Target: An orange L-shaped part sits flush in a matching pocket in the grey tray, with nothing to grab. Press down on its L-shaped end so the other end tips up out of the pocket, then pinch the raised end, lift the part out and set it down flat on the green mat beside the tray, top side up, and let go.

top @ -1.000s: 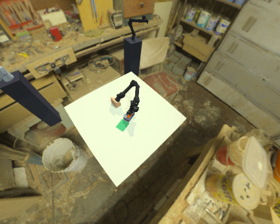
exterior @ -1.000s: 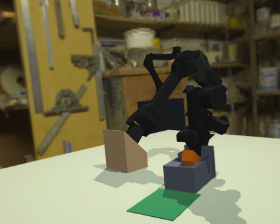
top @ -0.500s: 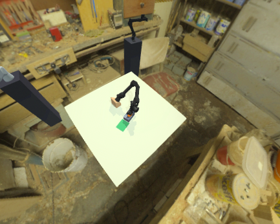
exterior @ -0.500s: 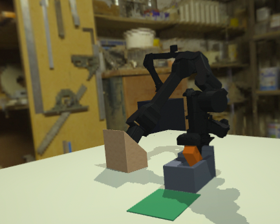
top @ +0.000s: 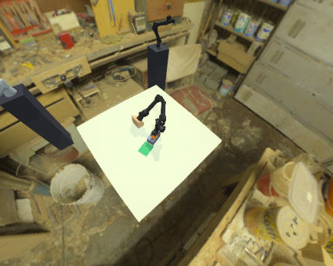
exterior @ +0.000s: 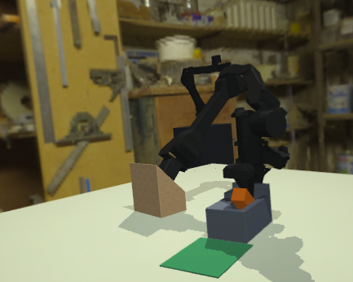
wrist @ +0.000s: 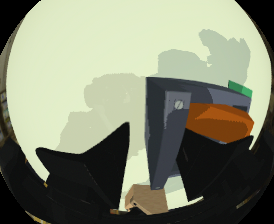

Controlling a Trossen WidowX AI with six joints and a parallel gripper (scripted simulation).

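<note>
The orange L-shaped part is 50 mm to the right of my gripper tip and 10 mm ahead of it. Also, from my gripper tip: green mat 220 mm to the right, 80 mm ahead, 60 mm below.
</note>
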